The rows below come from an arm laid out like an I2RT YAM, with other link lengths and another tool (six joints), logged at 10 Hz.
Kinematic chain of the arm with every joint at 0, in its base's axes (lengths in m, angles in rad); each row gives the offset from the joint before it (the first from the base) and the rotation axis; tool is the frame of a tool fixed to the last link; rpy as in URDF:
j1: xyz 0 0 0.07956 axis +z
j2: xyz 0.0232 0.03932 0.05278 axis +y
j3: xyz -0.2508 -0.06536 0 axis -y
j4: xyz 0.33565 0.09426 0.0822 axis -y
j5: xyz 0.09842 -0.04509 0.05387 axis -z
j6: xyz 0.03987 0 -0.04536 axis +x
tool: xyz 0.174 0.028 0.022 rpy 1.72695 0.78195 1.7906
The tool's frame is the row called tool.
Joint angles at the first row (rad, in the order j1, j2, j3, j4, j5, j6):
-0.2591, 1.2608, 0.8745, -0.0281, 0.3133, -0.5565
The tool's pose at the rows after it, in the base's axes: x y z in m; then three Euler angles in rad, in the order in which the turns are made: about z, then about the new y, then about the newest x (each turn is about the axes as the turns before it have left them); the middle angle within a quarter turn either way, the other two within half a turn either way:
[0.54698 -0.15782 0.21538 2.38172 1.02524 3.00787]
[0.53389 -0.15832 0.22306 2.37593 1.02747 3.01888]
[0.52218 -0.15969 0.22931 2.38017 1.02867 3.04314]
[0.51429 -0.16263 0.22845 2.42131 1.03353 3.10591]
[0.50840 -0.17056 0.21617 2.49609 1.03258 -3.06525]
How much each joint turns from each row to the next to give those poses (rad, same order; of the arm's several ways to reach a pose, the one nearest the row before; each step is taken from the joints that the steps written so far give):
0.0012, -0.0517, -0.0177, -0.0284, 0.0186, -0.0052
-0.0009, -0.0565, -0.0184, -0.0389, 0.0156, 0.0001
-0.0004, -0.0461, -0.0113, -0.0383, 0.0194, -0.0044
0.0004, -0.0244, -0.0165, -0.0094, 0.0244, -0.0247
-0.0020, 0.0006, -0.0275, 0.0209, 0.0389, -0.0431

